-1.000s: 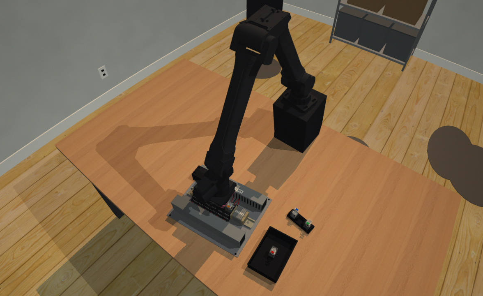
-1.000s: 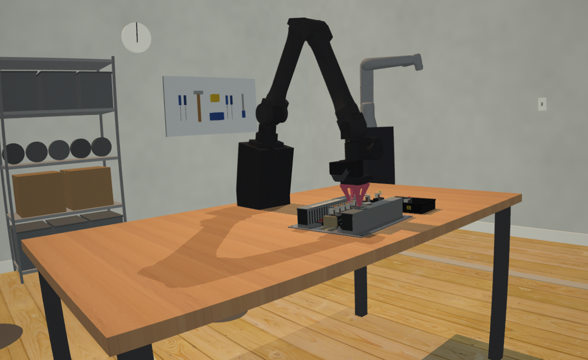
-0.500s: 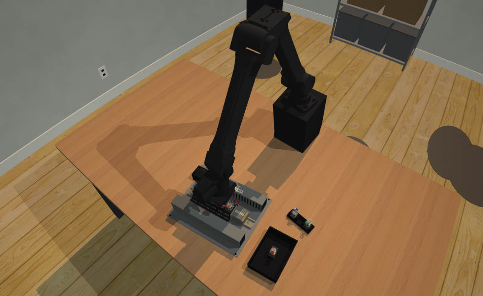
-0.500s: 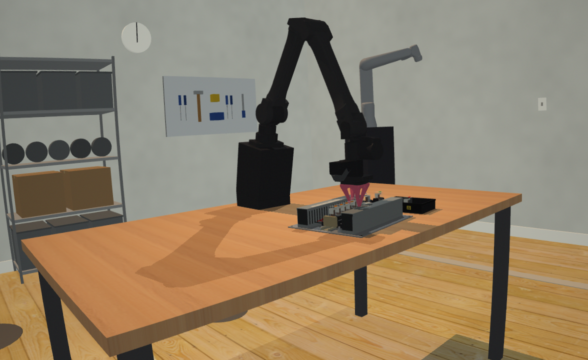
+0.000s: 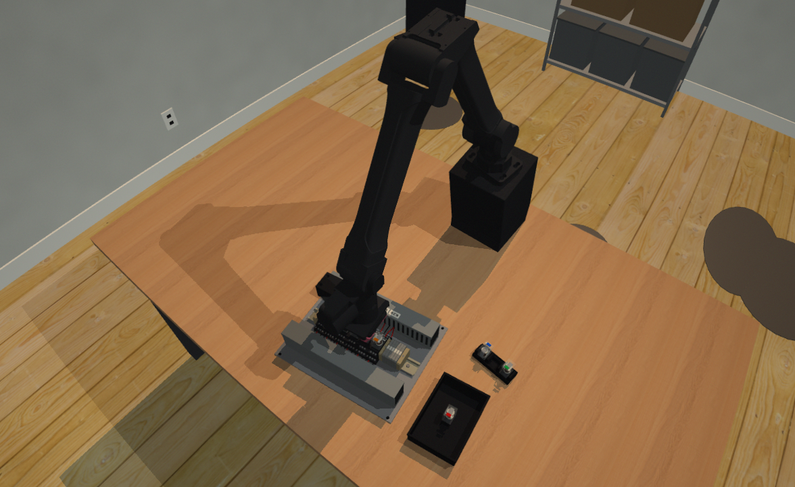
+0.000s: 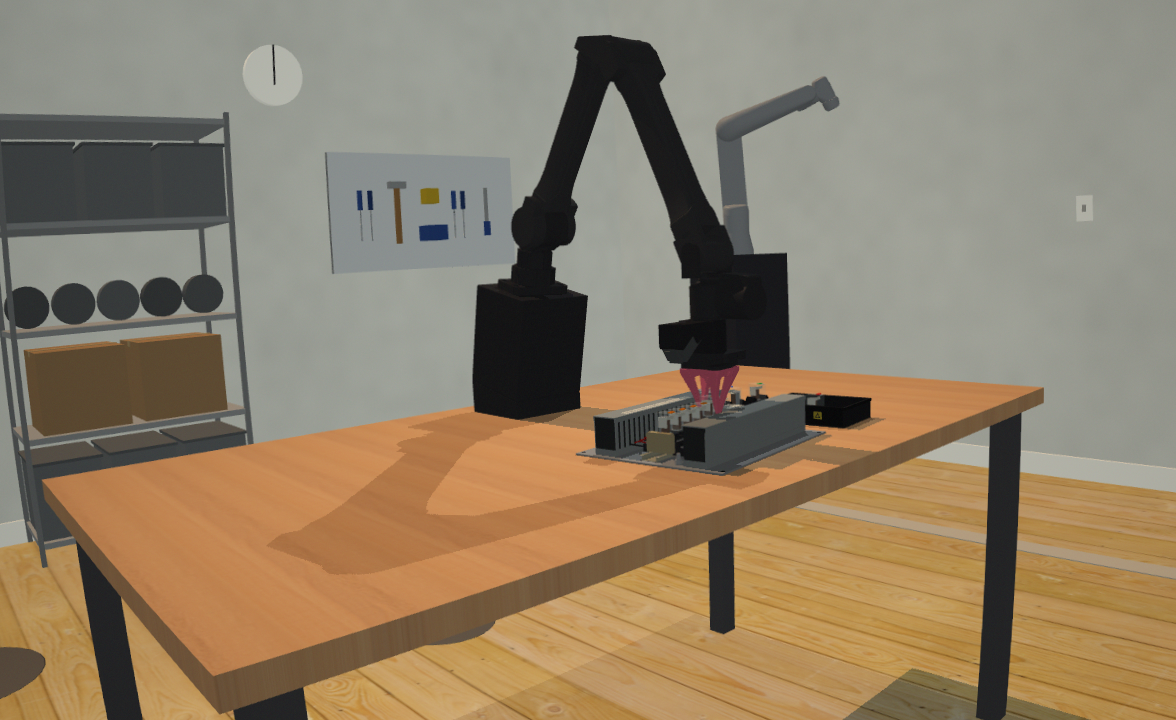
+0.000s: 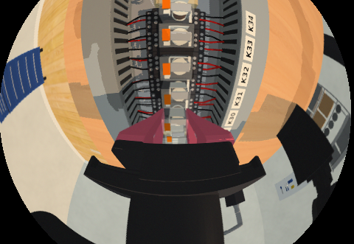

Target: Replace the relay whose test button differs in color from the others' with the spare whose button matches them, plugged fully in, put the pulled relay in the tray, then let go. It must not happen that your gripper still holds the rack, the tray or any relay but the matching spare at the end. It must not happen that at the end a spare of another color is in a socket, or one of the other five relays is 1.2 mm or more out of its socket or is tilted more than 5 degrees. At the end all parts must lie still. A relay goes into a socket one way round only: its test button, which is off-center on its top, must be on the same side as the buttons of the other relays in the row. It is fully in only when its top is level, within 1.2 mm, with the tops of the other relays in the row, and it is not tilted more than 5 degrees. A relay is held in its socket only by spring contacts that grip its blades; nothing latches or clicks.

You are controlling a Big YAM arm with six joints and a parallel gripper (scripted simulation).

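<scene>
Right now my hand is 20 mm to the left of the grey relay panel and 60 mm above it. The rest, counted from my hand: blue-button relay: 180 mm behind, 200 mm to the left, 30 mm below; black tray: 10 mm behind, 250 mm to the left, 40 mm below; black spare holder: 190 mm behind, 230 mm to the left, 50 mm below.
</scene>
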